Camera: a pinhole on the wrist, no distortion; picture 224 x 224 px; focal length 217.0 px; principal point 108.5 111.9 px. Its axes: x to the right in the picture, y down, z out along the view. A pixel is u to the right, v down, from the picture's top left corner.
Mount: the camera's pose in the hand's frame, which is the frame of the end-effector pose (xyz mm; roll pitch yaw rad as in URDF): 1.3 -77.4 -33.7 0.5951 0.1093 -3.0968
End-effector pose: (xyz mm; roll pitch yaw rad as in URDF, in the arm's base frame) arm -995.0 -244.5 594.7 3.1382 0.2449 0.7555
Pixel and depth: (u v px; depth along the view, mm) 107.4 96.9 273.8
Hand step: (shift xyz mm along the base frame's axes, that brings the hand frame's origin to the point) 10.5 -115.4 -168.7
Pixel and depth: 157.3 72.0 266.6
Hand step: -13.8 -163.2 -125.7
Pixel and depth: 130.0 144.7 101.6
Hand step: -48.1 1.3 -50.8
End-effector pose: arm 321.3 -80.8 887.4 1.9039 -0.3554 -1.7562
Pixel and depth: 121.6 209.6 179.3
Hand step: -132.5 22.1 -99.5
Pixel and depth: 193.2 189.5 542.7
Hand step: -439.3 306.3 -201.1
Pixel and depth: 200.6 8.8 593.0
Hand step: -326.6 484.9 230.1
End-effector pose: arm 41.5 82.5 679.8 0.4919 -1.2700 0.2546
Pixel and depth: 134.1 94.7 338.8
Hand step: -265.8 -59.6 4.0
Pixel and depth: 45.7 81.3 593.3
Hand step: -483.8 -34.0 258.2
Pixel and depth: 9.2 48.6 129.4
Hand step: -46.1 -14.5 63.2
